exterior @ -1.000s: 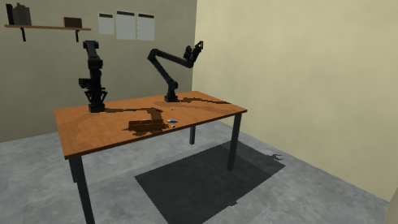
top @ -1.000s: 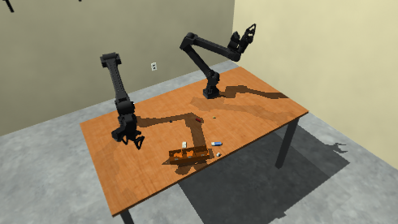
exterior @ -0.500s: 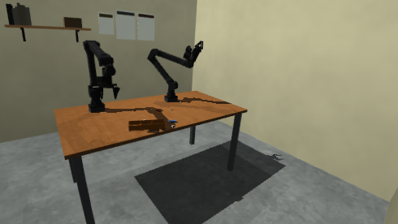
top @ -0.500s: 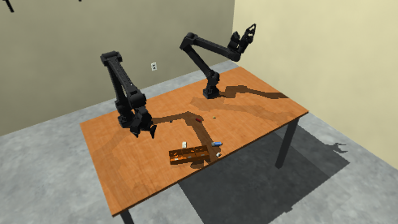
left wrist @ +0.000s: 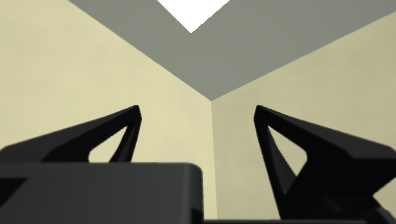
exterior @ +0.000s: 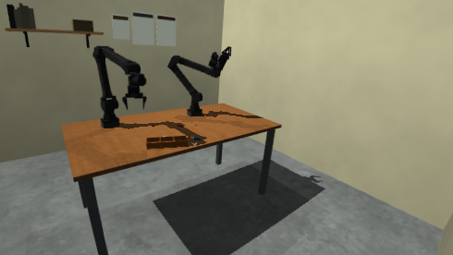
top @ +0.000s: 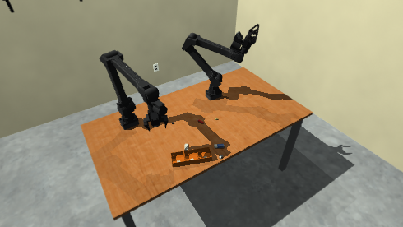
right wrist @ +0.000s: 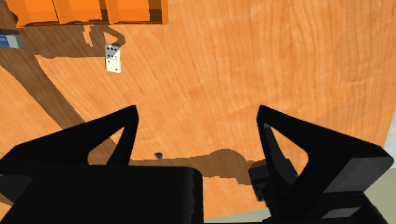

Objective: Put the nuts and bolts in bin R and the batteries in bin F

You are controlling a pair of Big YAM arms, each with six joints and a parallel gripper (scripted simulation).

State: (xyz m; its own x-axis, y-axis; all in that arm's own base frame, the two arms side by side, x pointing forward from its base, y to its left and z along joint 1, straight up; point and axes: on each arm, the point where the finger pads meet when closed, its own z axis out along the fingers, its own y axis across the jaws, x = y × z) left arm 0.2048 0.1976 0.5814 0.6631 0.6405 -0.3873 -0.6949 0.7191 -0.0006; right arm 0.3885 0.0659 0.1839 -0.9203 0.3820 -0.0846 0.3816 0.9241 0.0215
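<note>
Right now the orange bin unit is 140 mm ahead of my right hand, 150 mm to the left of it and 200 mm below it. The rest, counted from my right hand: blue battery (130 mm ahead, 350 mm to the left, 220 mm below); white domino (40 mm ahead, 160 mm to the left, 220 mm below); dark nut (230 mm behind, 170 mm to the left, 220 mm below).
</note>
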